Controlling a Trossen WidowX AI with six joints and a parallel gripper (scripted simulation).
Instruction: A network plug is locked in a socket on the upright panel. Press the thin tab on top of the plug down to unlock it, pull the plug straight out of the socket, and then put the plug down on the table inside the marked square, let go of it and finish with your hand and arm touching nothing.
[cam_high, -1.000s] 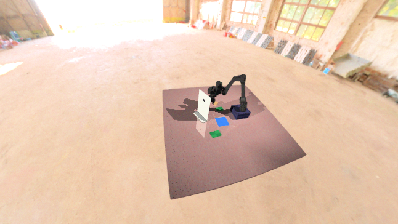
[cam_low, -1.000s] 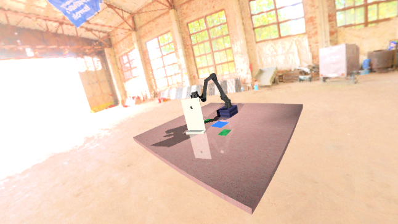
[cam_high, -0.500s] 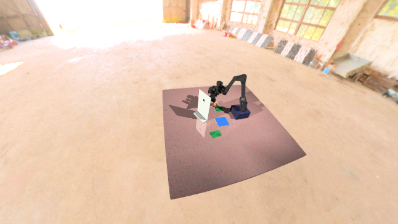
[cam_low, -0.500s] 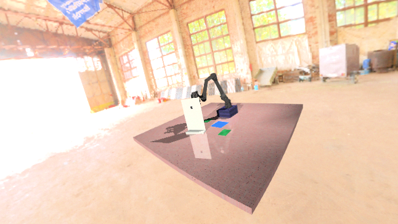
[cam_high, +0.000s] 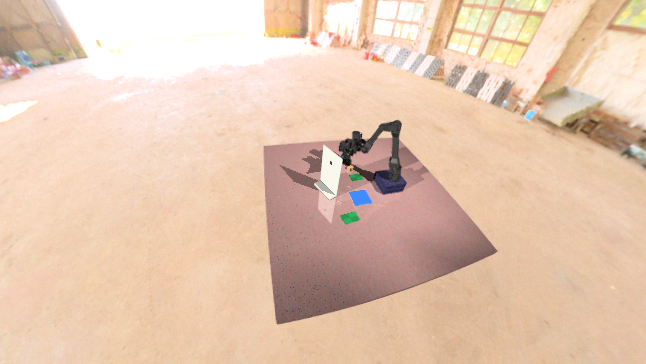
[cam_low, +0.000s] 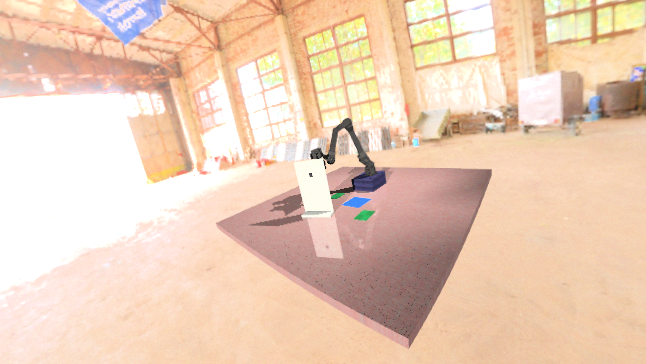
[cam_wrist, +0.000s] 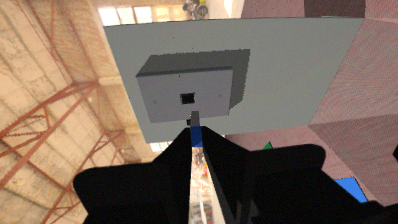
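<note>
Right now the blue square is 210 mm below my gripper tip, 140 mm behind it and 130 mm to the left of it. Also, from my gripper tip: network plug 10 mm ahead; white upright panel 80 mm below, 70 mm ahead, 60 mm to the left.
</note>
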